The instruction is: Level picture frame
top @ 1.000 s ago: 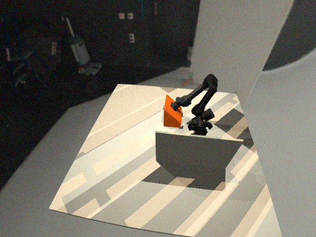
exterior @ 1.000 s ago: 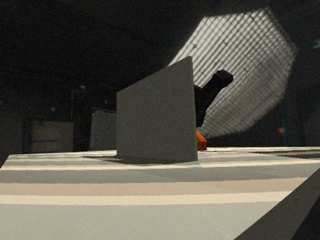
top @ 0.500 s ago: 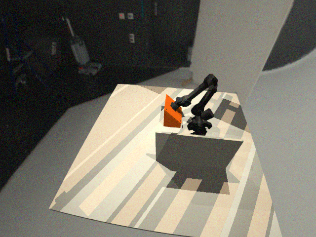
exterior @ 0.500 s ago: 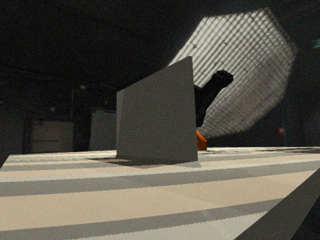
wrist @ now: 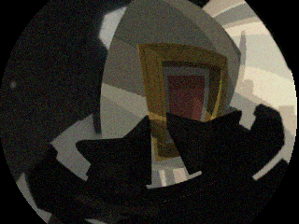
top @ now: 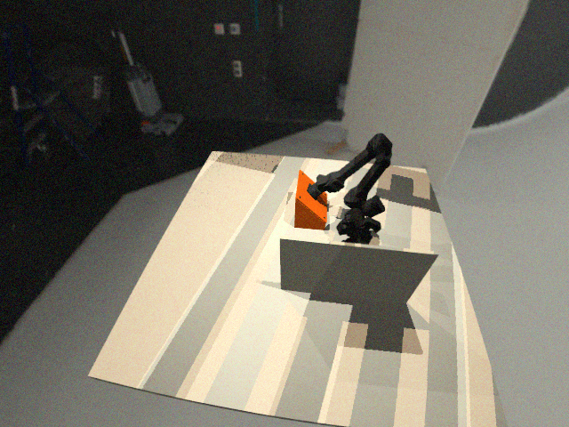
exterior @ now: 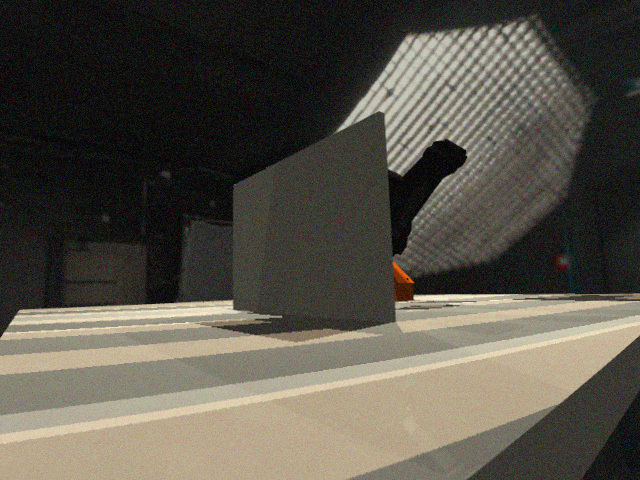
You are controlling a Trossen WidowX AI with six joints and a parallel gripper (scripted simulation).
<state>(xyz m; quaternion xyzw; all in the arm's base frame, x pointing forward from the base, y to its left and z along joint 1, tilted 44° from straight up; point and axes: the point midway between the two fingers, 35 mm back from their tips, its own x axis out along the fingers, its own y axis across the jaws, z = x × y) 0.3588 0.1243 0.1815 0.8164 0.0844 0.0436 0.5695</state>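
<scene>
The picture frame is 50 mm below my gripper tip and 20 mm to the right of it. Also, from my gripper tip: wall panel (60 mm below, 20 mm ahead, 10 mm to the right).
</scene>
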